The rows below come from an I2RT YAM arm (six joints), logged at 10 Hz.
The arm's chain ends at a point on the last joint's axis. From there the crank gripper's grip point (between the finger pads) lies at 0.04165 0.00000 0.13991 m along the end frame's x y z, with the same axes.
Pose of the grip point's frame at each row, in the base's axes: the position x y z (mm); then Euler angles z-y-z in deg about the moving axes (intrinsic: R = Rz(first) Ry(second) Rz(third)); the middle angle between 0 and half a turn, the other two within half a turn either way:
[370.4 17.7 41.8 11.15 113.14 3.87]
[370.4 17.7 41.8 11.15 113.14 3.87]
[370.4 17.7 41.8 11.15 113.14 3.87]
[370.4 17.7 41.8 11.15 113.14 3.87]
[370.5 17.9 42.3 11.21 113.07 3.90]
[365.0 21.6 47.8 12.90 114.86 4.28]
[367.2 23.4 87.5 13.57 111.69 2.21]
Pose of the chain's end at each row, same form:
[260.7 -6.8 135.0 11.15 113.14 3.87]
[260.7 -6.8 135.0 11.15 113.14 3.87]
[260.7 -6.8 135.0 11.15 113.14 3.87]
[260.7 -6.8 135.0 11.15 113.14 3.87]
[260.8 -6.7 135.4 11.21 113.07 3.90]
[259.0 -5.9 144.3 12.90 114.86 4.28]
[256.2 -5.1 177.9 13.57 111.69 2.21]

